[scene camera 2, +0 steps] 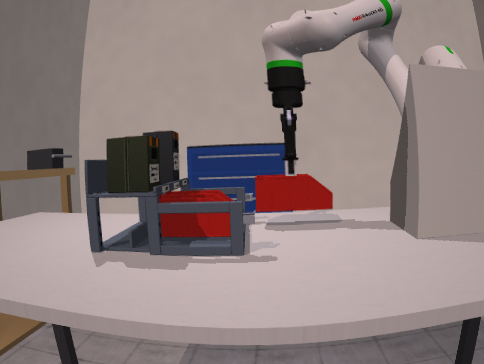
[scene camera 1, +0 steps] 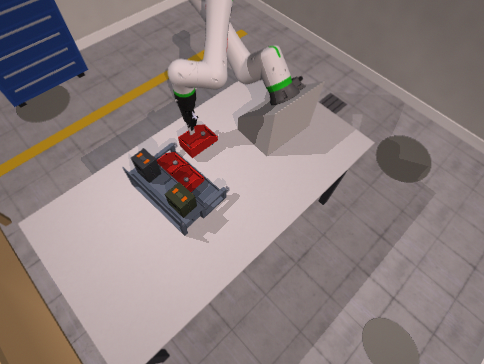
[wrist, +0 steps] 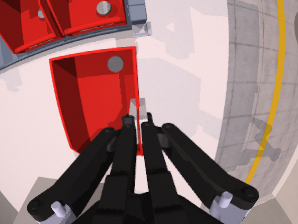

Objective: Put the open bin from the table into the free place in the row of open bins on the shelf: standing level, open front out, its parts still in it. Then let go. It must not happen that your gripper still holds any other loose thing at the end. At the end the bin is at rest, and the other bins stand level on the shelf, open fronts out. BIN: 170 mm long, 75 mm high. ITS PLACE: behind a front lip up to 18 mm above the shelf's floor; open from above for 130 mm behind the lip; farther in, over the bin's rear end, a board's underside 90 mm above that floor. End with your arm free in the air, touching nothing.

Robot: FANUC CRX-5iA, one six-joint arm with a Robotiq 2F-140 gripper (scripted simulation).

red open bin: scene camera 2; scene camera 1; wrist 90, 97
same spot on red open bin: (scene camera 2: 278, 193) = (scene camera 1: 199, 148)
